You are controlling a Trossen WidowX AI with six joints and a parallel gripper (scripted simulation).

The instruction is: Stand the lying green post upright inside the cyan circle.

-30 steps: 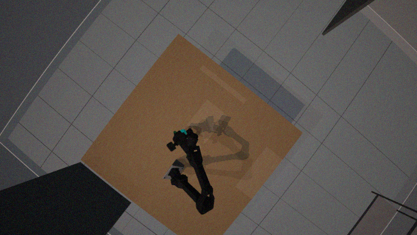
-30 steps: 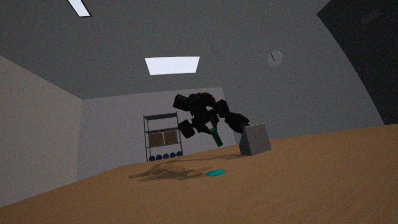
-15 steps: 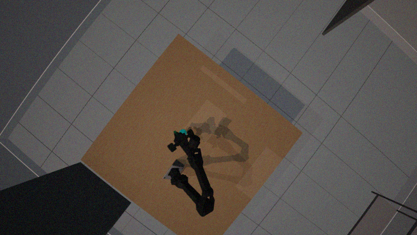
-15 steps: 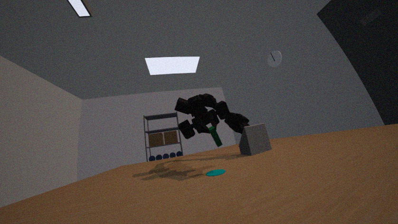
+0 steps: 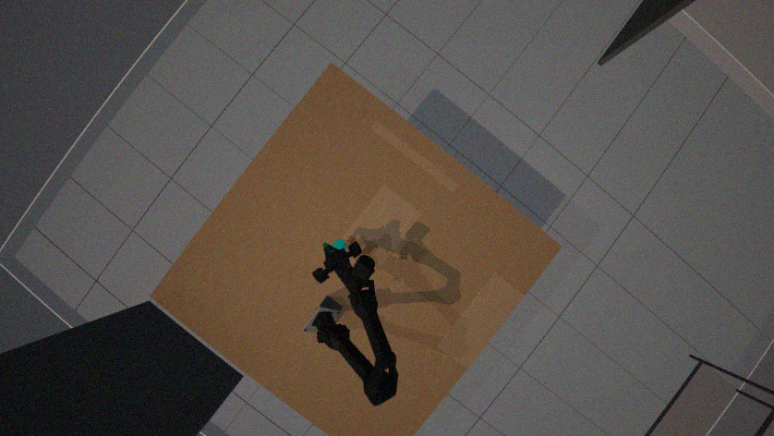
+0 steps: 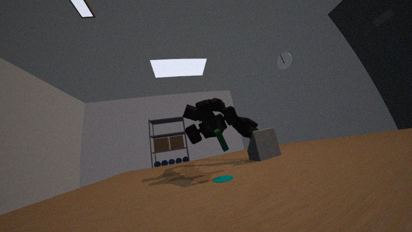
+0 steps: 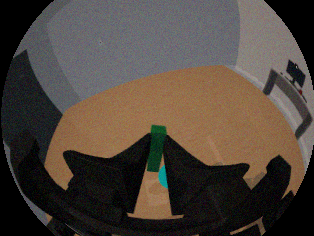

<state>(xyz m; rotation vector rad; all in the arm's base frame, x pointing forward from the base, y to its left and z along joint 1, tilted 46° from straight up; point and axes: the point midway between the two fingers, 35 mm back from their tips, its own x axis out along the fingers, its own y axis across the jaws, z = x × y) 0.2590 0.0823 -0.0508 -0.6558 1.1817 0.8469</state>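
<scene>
My gripper tip is 13 cm above the cyan circle and 3 cm to the left of it. From my gripper tip the other things lie so: green post (2 cm below, 1 cm to the right, 1 cm behind).
</scene>
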